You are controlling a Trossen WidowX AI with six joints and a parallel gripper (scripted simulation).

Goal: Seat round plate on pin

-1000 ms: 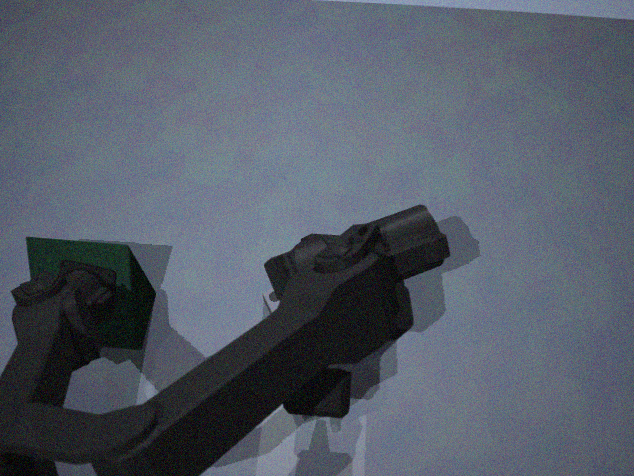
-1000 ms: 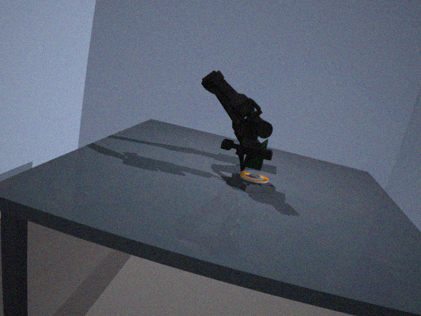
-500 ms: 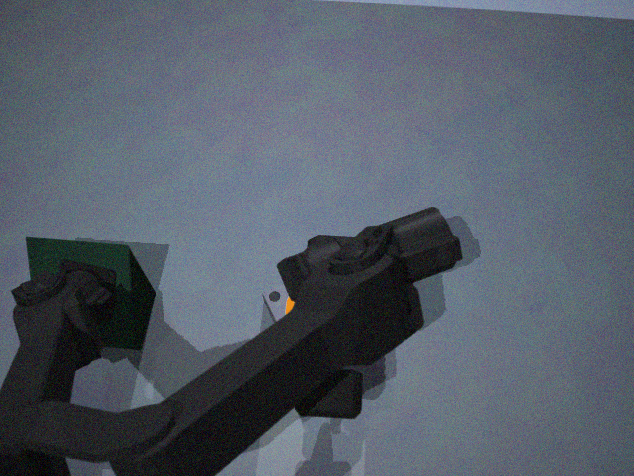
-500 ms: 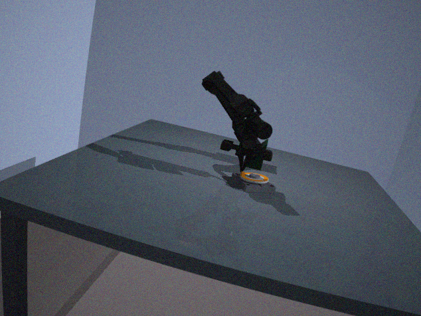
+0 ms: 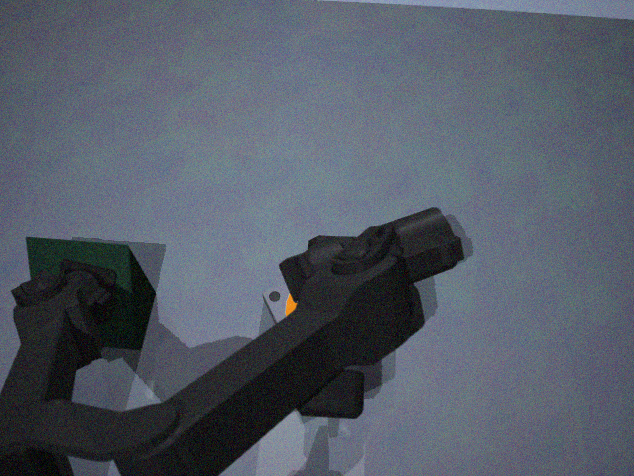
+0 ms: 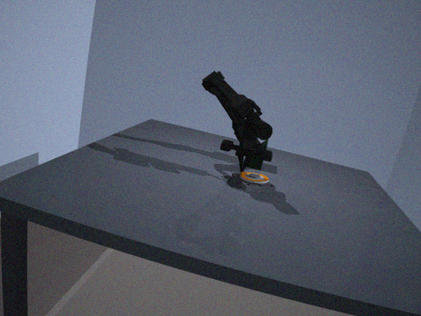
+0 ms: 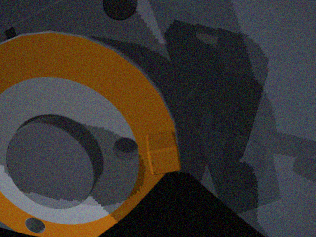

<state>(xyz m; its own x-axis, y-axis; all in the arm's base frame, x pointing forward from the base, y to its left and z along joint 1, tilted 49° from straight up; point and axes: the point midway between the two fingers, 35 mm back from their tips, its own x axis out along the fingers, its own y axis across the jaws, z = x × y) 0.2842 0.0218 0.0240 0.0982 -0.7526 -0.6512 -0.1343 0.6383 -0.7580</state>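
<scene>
Now: gripper tip 3 cm to the right of the round plate and 1 cm above it. From my gripper tip the other things lie so: grey square base: 1 cm behind, 5 cm to the left, 2 cm below.
</scene>
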